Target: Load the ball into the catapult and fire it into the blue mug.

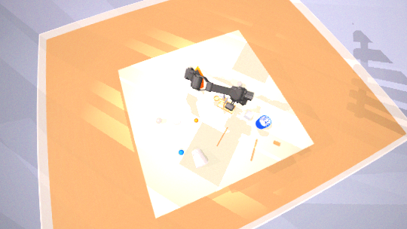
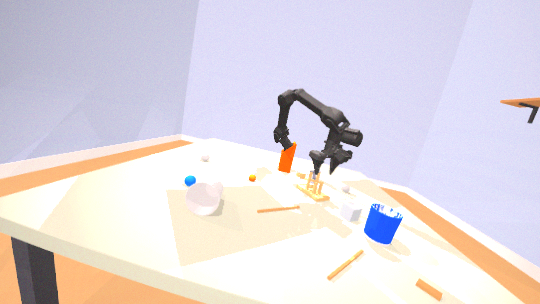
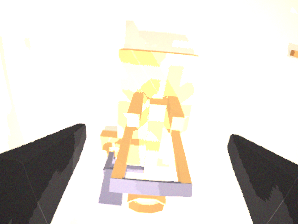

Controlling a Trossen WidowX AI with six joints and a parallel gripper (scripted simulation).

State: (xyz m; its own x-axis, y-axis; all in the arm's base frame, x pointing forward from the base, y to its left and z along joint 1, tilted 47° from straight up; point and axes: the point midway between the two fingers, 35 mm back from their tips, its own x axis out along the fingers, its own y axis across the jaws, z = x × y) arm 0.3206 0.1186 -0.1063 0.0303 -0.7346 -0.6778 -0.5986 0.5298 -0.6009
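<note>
Right now my gripper tip is 1 cm past the orange ball, 30 cm to the left of it and 9 cm above it. Also, from my gripper tip: grey cube: 13 cm ahead, 10 cm to the left, 8 cm below; then blue mug: 23 cm ahead, 16 cm to the left, 8 cm below; then wooden catapult: 7 cm behind, 3 cm to the right, 5 cm below.
</note>
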